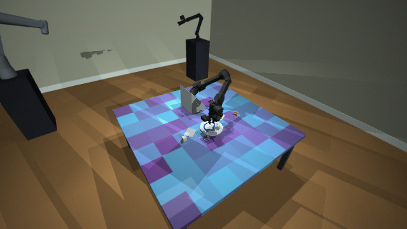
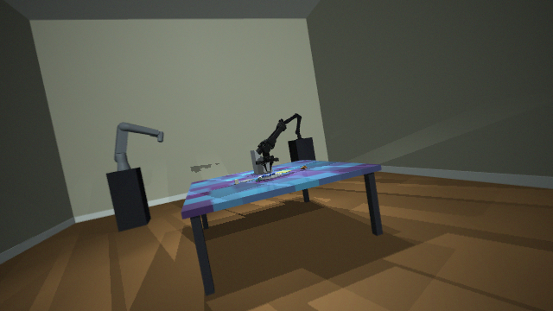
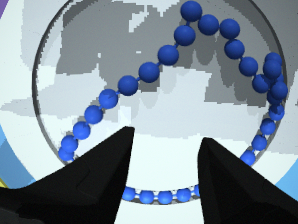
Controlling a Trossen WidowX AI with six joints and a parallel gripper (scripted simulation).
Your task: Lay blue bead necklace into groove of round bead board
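Right now the round white bead board is 3 cm below my gripper tip. Round my gripper tip: cream cube (27 cm to the right, 3 cm below, 1 cm behind); yellow patch (16 cm to the left, 10 cm behind, 4 cm below); flat grey square (18 cm to the right, 6 cm behind, 4 cm below).
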